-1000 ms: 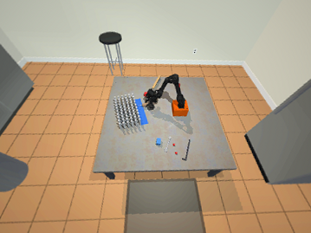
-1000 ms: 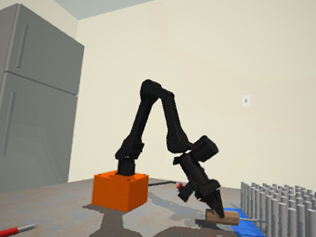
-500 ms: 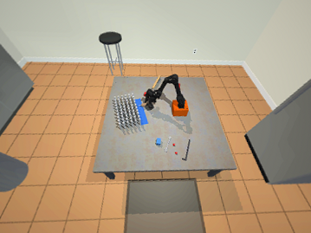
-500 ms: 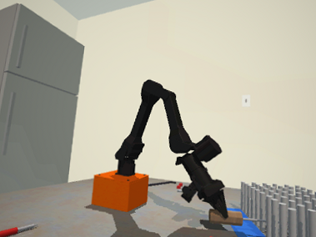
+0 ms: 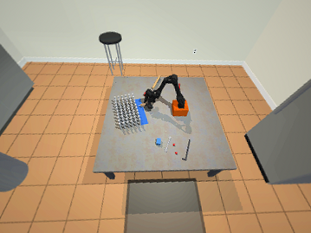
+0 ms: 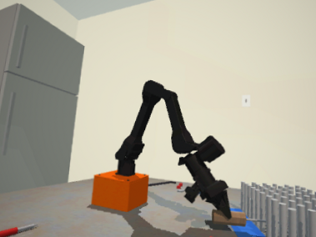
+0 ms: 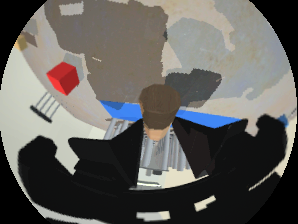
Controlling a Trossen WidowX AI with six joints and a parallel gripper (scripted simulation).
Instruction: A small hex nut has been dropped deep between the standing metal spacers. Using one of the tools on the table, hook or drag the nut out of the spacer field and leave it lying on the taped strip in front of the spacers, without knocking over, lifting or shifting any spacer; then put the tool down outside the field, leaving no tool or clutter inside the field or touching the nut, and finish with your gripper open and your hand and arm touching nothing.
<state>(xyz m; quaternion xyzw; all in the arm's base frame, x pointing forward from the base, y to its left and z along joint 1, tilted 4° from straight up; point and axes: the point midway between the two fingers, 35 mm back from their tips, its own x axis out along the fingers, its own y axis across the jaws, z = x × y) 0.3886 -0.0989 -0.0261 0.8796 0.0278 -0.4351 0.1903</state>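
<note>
Right now the blue taped strip is 40 mm ahead of my gripper tip, 60 mm to the left of it and 40 mm below it. Round my gripper tip: hex nut (210 mm ahead, 50 mm to the left, 30 mm below); then red cube (20 mm behind, 190 mm to the right, 20 mm below); then wooden-handled tool (100 mm ahead, 20 mm to the left, 10 mm below).
</note>
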